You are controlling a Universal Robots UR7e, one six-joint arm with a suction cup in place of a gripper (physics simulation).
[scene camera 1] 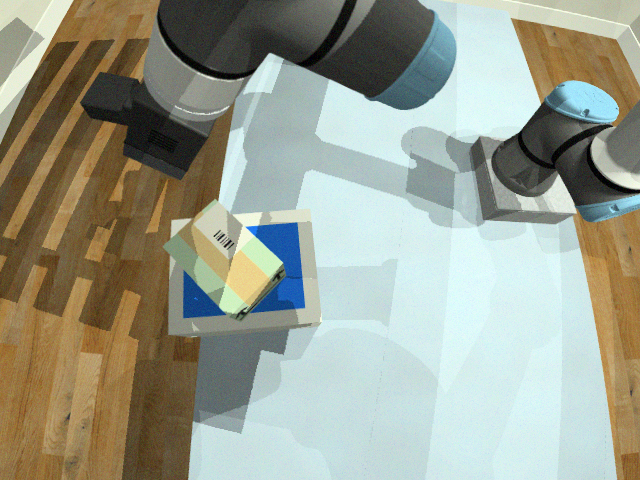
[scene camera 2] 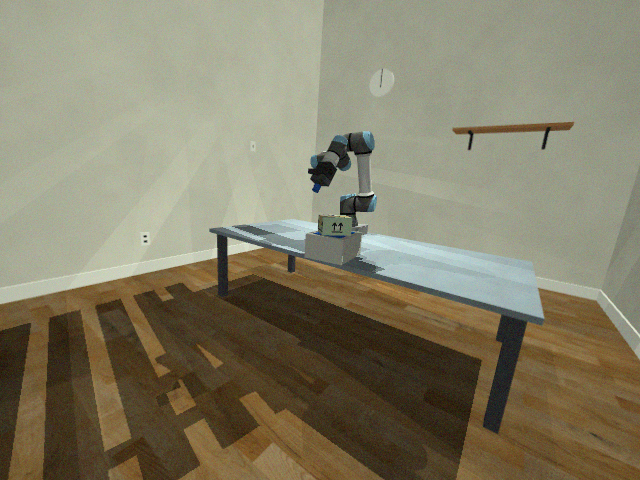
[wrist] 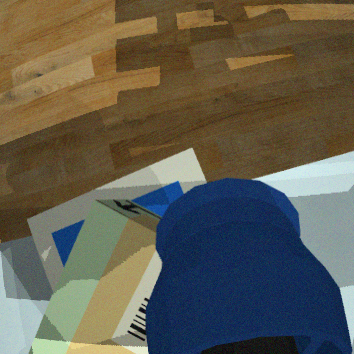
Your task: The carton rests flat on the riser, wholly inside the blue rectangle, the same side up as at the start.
Labels:
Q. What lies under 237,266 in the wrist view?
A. My suction cup.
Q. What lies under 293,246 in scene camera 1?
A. A riser.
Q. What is my suction cup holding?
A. Nothing.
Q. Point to a carton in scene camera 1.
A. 237,271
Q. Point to a carton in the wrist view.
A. At 102,291

